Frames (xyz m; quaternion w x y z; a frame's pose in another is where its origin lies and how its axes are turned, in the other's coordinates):
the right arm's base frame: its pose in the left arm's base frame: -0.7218 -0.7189 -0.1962 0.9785 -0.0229 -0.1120 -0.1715
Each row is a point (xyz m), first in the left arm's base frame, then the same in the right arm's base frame.
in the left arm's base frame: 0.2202 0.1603 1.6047
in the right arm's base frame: 0.9813 1.1360 1.6279
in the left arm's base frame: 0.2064 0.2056 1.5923
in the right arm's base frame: 0.9508 1.1740 1.6225
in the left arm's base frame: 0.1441 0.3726 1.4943
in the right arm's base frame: 0.8163 1.3104 1.5542
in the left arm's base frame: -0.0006 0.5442 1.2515
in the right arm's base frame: 0.5719 1.4240 1.3626
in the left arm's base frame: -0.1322 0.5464 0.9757
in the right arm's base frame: 0.3880 1.3830 1.1220
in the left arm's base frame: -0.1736 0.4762 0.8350
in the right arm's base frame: 0.3413 1.3038 0.9879
